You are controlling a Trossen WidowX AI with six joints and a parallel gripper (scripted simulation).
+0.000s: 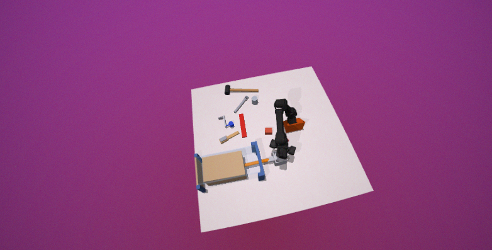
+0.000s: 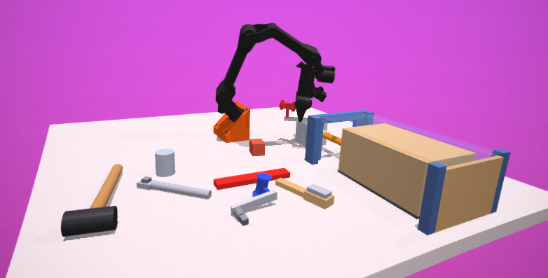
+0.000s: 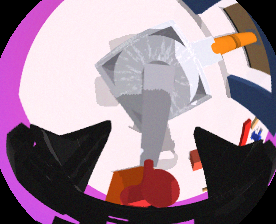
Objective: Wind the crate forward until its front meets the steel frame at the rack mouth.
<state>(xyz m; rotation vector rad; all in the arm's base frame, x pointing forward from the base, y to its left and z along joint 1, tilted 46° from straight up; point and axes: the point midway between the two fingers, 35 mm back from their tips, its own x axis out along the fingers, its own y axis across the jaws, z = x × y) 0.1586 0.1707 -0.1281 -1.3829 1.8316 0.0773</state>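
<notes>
My gripper tip is now 1 cm to the left of the red-knobbed crank, 1 cm below it and 1 cm past it. The rest, counted from my gripper tip: red knob (4 cm to the right, 4 cm above, 3 cm behind); then red bar (33 cm to the right, 25 cm ahead, 9 cm below); then grey winch (7 cm below, 3 cm to the left, 1 cm ahead).
</notes>
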